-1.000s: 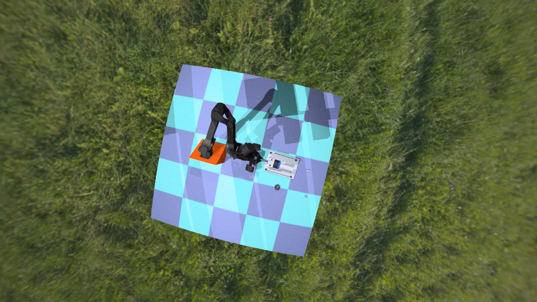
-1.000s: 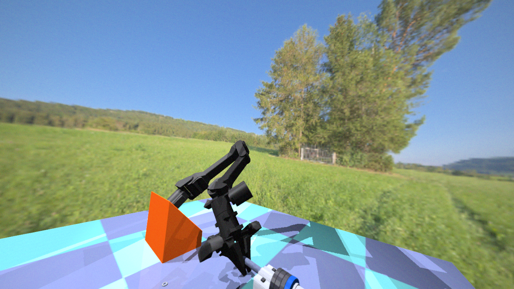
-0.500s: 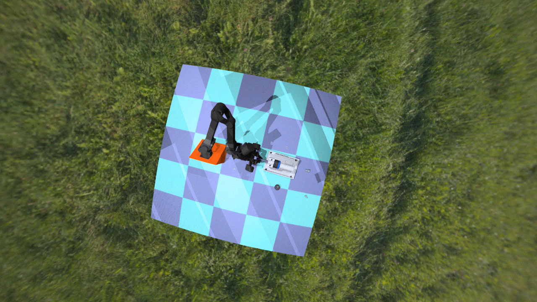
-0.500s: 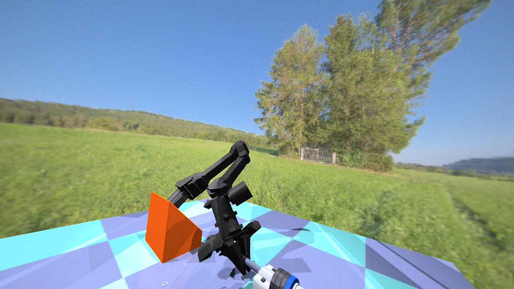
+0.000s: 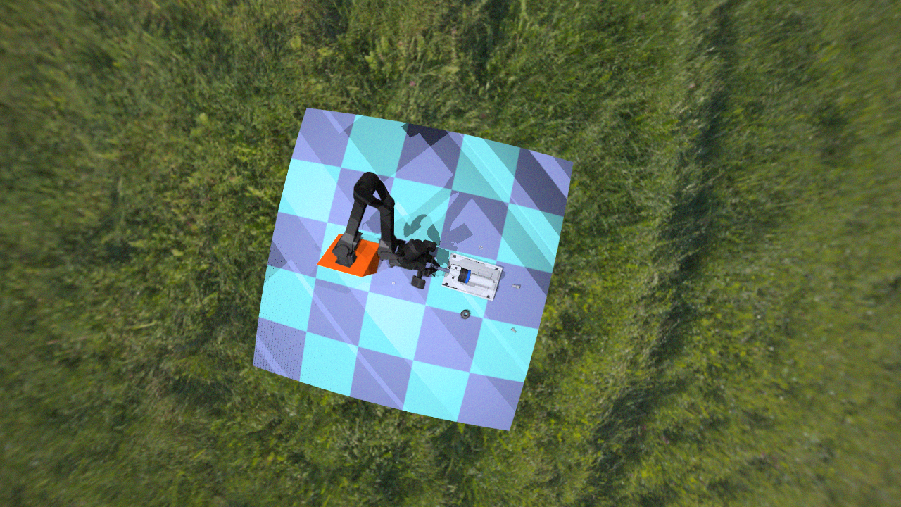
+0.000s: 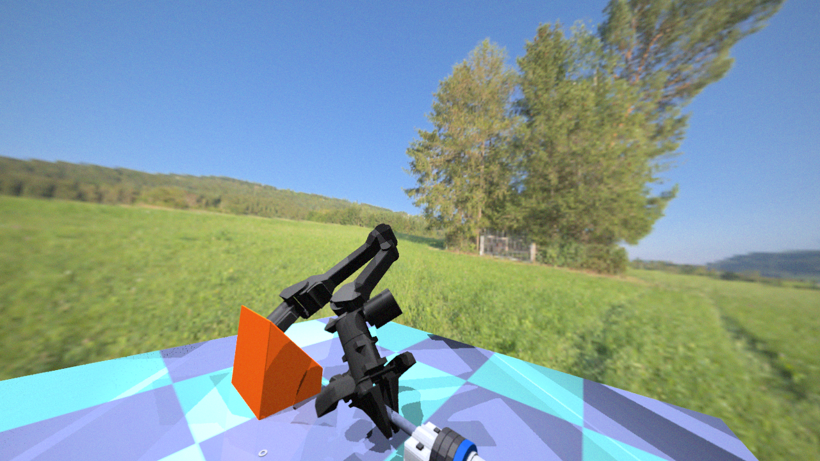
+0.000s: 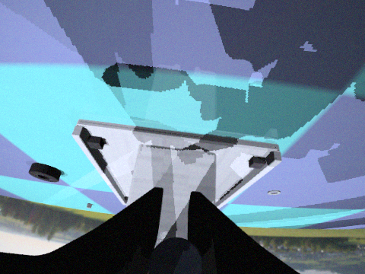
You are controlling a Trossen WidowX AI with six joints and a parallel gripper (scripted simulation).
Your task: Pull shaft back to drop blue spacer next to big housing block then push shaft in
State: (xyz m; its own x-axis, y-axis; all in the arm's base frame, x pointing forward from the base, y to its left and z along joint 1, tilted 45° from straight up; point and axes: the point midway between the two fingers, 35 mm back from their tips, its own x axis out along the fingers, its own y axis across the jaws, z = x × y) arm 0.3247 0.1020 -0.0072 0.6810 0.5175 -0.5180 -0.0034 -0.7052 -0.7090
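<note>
Now: the grey shaft 4 cm ahead of my gripper tip and 2 cm above it. Also, from my gripper tip: black spacer (10 cm ahead, 2 cm above); then white baseplate (15 cm ahead, 1 cm below); then blue spacer (12 cm ahead, 2 cm above).
</note>
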